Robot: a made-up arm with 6 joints. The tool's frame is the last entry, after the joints. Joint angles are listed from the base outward. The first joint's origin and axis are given. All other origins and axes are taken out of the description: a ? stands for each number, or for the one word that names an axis. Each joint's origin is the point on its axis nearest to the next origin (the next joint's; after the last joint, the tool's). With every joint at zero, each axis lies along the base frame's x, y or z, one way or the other. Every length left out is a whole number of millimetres.
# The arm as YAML. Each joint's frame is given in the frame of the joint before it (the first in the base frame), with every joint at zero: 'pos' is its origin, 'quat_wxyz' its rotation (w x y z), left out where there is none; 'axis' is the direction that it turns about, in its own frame. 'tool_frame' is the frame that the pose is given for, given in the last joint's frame.
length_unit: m
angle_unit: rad
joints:
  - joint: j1
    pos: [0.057, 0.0, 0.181]
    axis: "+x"
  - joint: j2
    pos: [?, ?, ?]
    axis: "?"
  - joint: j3
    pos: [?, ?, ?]
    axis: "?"
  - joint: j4
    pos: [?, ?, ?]
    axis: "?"
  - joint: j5
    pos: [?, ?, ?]
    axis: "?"
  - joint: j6
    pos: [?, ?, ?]
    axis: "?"
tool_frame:
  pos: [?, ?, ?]
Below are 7 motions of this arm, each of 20 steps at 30 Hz.
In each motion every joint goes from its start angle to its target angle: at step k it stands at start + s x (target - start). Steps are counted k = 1, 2, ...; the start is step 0. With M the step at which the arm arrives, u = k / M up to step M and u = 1 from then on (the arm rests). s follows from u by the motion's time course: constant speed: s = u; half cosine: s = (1 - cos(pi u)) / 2; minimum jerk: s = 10 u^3 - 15 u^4 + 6 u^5.
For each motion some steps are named. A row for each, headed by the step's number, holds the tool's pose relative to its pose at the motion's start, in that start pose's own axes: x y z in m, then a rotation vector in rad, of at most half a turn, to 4 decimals.
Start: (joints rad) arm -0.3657 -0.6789 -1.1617 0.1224 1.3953 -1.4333
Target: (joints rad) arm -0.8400 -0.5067 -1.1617 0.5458 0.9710 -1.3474
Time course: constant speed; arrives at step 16
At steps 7, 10, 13, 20:
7: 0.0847 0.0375 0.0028 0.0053 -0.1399 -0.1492
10: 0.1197 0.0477 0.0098 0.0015 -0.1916 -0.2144
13: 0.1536 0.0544 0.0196 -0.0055 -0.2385 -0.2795
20: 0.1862 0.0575 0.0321 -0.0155 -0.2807 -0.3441

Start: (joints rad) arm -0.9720 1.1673 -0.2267 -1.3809 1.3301 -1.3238
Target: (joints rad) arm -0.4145 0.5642 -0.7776 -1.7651 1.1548 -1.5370
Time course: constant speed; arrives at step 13
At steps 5, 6, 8, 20:
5: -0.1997 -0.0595 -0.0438 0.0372 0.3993 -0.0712
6: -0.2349 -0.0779 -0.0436 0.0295 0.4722 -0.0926
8: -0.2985 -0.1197 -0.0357 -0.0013 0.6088 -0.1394
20: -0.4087 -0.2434 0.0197 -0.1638 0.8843 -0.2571

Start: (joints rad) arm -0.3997 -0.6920 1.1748 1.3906 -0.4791 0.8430
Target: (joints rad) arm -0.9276 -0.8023 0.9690 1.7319 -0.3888 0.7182
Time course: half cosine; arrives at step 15
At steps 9, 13, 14, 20:
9: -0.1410 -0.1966 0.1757 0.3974 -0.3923 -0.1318
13: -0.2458 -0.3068 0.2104 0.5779 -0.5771 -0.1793
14: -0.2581 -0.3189 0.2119 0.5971 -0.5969 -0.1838
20: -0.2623 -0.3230 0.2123 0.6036 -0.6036 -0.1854

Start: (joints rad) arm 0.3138 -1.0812 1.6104 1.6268 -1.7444 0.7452
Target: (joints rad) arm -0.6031 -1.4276 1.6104 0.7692 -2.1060 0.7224
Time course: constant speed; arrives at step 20
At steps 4, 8, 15, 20:
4: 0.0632 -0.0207 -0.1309 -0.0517 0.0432 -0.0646
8: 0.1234 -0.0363 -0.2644 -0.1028 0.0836 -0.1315
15: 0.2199 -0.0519 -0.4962 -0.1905 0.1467 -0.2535
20: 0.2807 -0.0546 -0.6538 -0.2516 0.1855 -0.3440

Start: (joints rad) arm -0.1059 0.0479 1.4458 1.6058 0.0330 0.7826
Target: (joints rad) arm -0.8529 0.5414 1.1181 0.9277 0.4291 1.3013
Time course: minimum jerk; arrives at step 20
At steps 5, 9, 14, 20:
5: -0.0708 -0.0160 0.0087 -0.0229 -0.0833 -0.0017
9: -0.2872 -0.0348 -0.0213 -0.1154 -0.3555 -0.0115
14: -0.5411 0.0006 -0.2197 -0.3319 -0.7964 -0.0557
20: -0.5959 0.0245 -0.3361 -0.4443 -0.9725 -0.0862

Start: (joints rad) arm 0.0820 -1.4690 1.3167 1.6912 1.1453 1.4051
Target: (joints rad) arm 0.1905 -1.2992 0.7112 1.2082 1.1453 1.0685
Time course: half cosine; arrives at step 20
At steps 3, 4, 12, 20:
3: 0.0001 -0.0219 0.0223 0.0530 -0.0010 -0.0206
4: -0.0003 -0.0392 0.0389 0.0928 -0.0026 -0.0360
12: -0.0716 -0.3243 0.2339 0.6339 -0.0998 -0.2314
20: -0.1915 -0.5231 0.3062 0.9585 -0.2291 -0.3279

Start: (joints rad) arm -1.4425 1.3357 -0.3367 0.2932 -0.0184 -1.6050
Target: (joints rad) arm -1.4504 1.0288 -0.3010 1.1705 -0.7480 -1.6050
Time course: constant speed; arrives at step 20
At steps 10, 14, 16, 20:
10: 0.0102 0.2120 0.1245 0.2121 -0.4270 0.4717
14: -0.0298 0.2902 0.1987 0.3358 -0.6032 0.6433
16: -0.0599 0.3231 0.2390 0.4056 -0.6907 0.7252
20: -0.1384 0.3713 0.3224 0.5608 -0.8627 0.8811

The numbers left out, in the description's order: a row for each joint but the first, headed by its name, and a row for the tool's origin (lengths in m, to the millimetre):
j2: xyz 0.0 0.213 0.097, axis -x
j3: xyz 0.0 -0.077 -0.156, axis -z
j4: xyz -0.379 0.259 0.0, axis -y
j5: xyz 0.095 0.0 -0.132, axis +z
j6: xyz 0.165 0.395 0.0, axis -x
tool: xyz 0.0 0.381 -0.049

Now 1 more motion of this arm.
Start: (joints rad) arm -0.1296 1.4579 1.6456 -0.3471 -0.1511 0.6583
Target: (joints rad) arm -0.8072 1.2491 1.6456 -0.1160 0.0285 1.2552
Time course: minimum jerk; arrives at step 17
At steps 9, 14, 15, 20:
9: 0.0788 -0.0584 -0.0258 -0.2690 -0.3381 -0.2119
14: 0.1504 -0.1297 -0.0312 -0.4727 -0.5367 -0.4427
15: 0.1553 -0.1356 -0.0309 -0.4867 -0.5486 -0.4610
20: 0.1576 -0.1385 -0.0307 -0.4934 -0.5543 -0.4699

